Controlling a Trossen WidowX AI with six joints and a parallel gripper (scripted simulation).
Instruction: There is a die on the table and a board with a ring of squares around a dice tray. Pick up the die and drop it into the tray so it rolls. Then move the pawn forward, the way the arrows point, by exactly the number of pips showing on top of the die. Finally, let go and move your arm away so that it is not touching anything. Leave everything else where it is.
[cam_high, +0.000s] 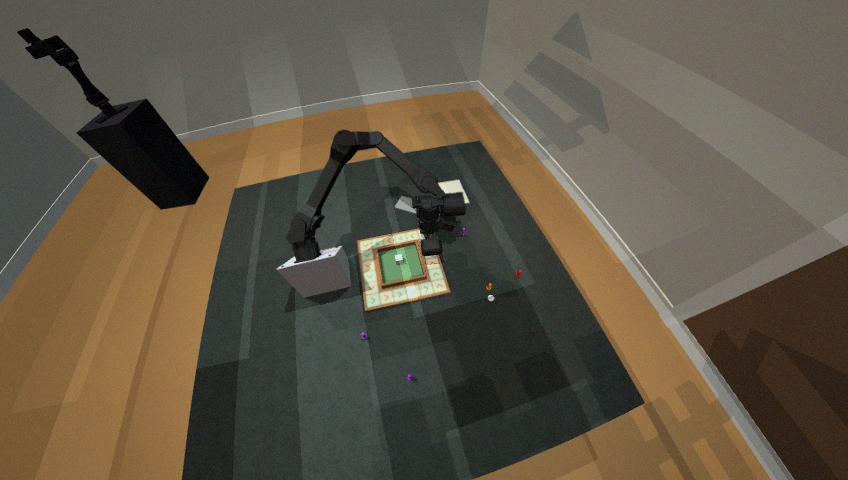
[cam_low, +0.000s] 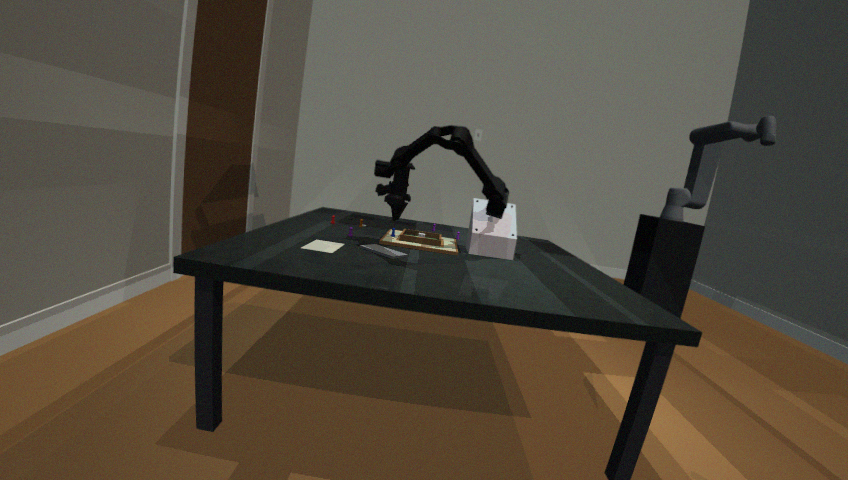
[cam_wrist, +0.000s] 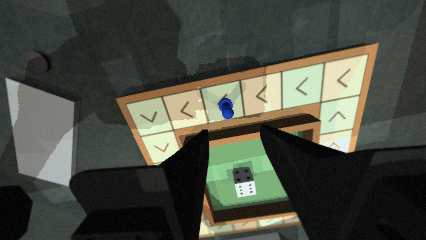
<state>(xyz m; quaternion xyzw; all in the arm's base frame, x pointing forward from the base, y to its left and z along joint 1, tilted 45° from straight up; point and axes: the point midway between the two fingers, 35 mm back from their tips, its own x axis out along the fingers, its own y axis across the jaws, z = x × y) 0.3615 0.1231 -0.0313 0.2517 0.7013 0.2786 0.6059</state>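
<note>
Now: gripper tip 50 mm above the blue pawn. Also, from my gripper tip: green dice tray (110 mm behind, 30 mm to the right, 70 mm below); grey card (20 mm behind, 250 mm to the left, 70 mm below); white die (110 mm behind, 20 mm to the right, 50 mm below).
</note>
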